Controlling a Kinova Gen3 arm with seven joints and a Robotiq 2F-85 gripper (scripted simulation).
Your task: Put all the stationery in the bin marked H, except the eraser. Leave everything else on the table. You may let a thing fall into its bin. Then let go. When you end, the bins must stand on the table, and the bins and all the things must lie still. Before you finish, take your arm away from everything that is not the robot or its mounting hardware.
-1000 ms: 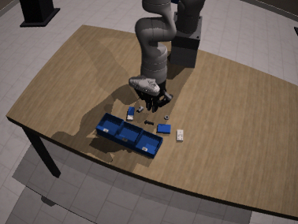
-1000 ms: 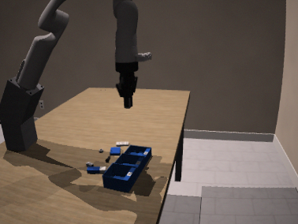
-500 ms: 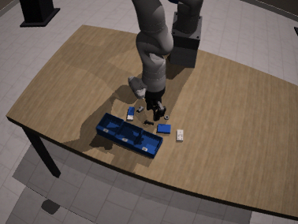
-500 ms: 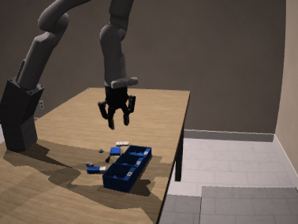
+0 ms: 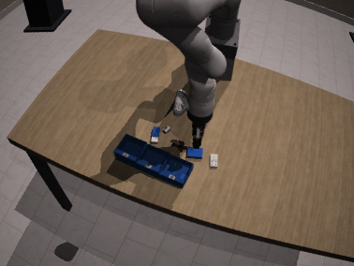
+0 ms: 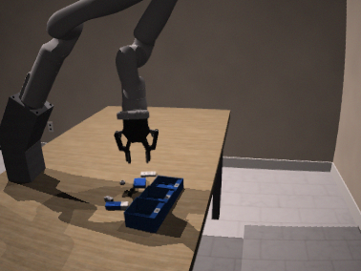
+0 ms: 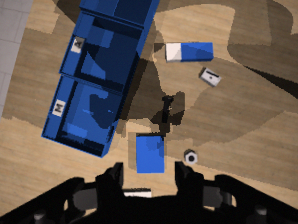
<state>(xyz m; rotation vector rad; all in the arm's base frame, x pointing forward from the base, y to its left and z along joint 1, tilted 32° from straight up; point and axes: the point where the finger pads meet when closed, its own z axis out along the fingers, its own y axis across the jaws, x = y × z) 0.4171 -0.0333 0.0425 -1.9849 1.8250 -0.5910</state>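
The flat blue pad lies 90 mm below my hand. From my hand the other things lie so: black bolt (90 mm below, 70 mm to the right, 20 mm behind); grey nut (90 mm below, 60 mm behind); white domino (90 mm below, 70 mm to the left, 20 mm ahead).
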